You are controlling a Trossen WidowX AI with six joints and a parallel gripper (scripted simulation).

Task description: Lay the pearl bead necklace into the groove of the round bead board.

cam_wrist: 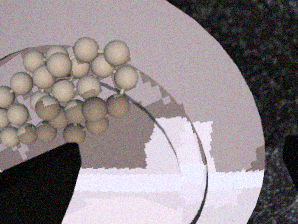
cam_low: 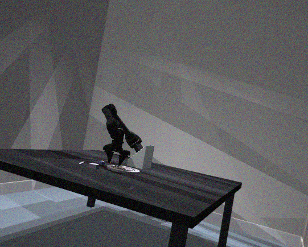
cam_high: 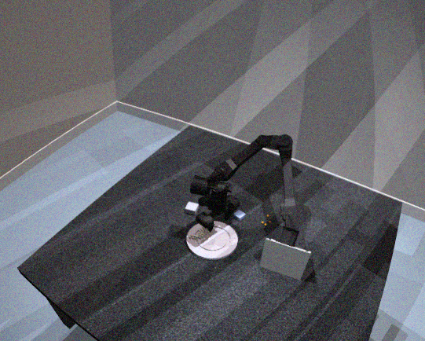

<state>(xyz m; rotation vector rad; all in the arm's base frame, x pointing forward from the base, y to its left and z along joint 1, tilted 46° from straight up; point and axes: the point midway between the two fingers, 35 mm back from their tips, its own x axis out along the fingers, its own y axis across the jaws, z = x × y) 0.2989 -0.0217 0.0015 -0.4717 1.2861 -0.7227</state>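
Now: the round white bead board 6 cm to the left of my gripper tip, 1 cm below it and 1 cm behind it. The rest, counted from my gripper tip: small white block 15 cm ahead, 4 cm to the right, 1 cm below; then small blue cube 11 cm to the right, 4 cm behind, 1 cm below; then thin white stick 16 cm to the right, 10 cm ahead, 2 cm below.
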